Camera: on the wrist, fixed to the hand. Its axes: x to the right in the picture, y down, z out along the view.
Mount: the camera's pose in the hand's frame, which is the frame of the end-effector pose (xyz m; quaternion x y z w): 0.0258 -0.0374 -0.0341 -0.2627 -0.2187 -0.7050 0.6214
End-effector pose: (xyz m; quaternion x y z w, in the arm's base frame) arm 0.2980 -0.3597 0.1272 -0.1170 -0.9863 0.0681 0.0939
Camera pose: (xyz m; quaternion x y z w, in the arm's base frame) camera 0.2721 -0.3856 0.1706 -0.6129 0.7338 0.2574 0.1401
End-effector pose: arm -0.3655 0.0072 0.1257 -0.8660 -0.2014 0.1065 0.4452
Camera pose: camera -0.3395 0.0134 0.1758 -0.4898 -0.8610 -0.1112 0.0802
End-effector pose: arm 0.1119 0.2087 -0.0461 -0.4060 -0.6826 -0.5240 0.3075
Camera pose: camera 0.0665 0.1772 -0.0328 -0.0336 0.6400 0.6330 0.4343
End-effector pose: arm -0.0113 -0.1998 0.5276 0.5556 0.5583 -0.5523 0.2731
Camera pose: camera -0.0413 -0.1517 0.5238 -0.2409 0.8240 -0.5106 0.0484
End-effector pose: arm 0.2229 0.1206 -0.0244 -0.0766 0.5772 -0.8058 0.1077
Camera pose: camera 0.1864 0.1566 0.0000 0.6591 -0.4928 0.4083 0.3951
